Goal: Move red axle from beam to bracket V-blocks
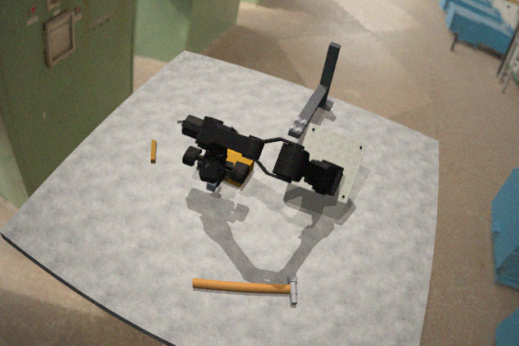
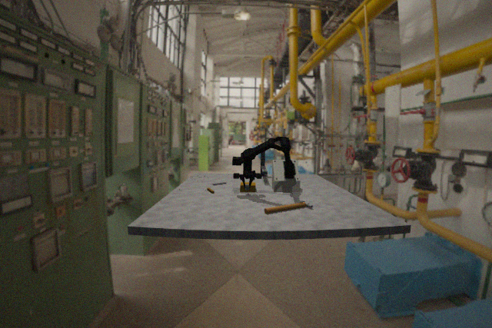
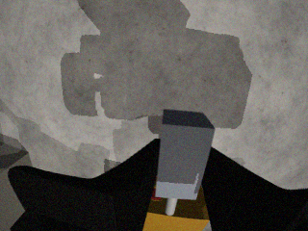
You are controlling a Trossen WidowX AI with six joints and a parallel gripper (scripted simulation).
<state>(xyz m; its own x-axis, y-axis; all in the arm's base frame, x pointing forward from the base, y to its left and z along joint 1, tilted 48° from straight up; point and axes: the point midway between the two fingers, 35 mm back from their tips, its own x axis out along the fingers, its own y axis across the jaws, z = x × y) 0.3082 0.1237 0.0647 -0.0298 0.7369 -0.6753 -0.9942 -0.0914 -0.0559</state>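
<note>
Right now my gripper tip is 1 cm past the beam, 12 cm to the left of it and 2 cm above it. Round my gripper tip: short orange stick 26 cm ahead, 6 cm to the right, 4 cm below; block 2 cm to the right, 1 cm above.
</note>
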